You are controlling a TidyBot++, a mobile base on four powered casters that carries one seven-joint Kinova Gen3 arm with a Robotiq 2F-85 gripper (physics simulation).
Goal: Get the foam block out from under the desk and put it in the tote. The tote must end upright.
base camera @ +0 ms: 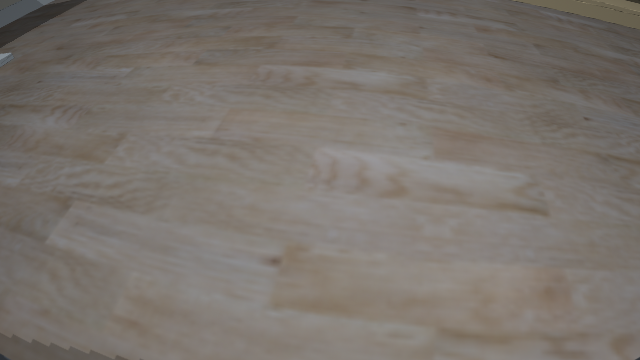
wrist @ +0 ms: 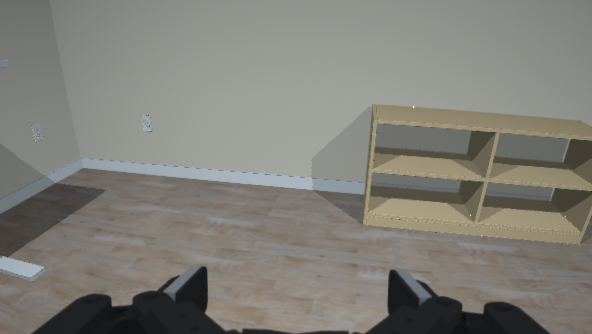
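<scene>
My gripper is open, with its two dark fingers wide apart at the bottom of the wrist view and no object between them. It points out over the wooden floor toward the far wall. The foam block, the desk and the tote do not show in a form I can make out in either view.
A wooden shelf unit stands against the wall at the right; part of its base shows at the top right of the base view. A flat white piece lies on the floor at the left. A dark shadow crosses the left corner.
</scene>
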